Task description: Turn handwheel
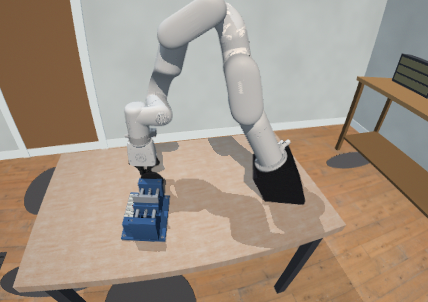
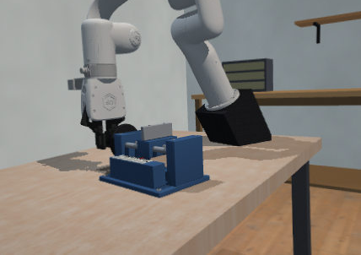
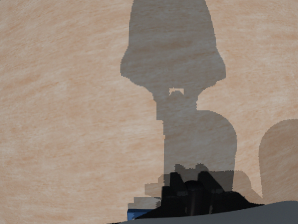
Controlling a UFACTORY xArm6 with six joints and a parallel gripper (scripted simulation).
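Right now the black handwheel is 3 cm to the left of my hand. From my hand the other things lie so: grey stop block (15 cm to the left, 6 cm ahead, 1 cm above).
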